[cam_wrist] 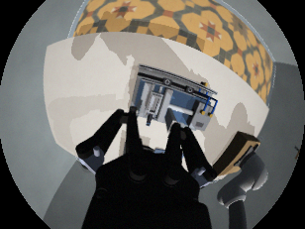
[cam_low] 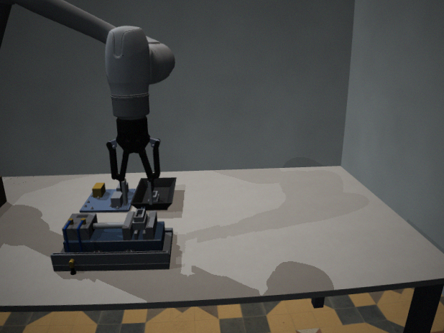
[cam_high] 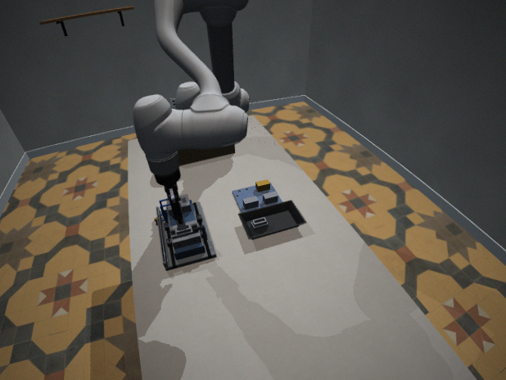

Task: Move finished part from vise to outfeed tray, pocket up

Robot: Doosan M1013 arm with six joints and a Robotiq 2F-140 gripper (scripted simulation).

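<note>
Right now my hand is 13 cm above the blue vise body, 7 cm past it and 1 cm to the left of it. Also, from my hand: yellow block: 35 cm to the left, 28 cm behind, 15 cm below; then blue-hosed cylinder: 16 cm behind, 10 cm below, 3 cm to the right; then blue plate: 31 cm to the left, 22 cm behind, 17 cm below.
</note>
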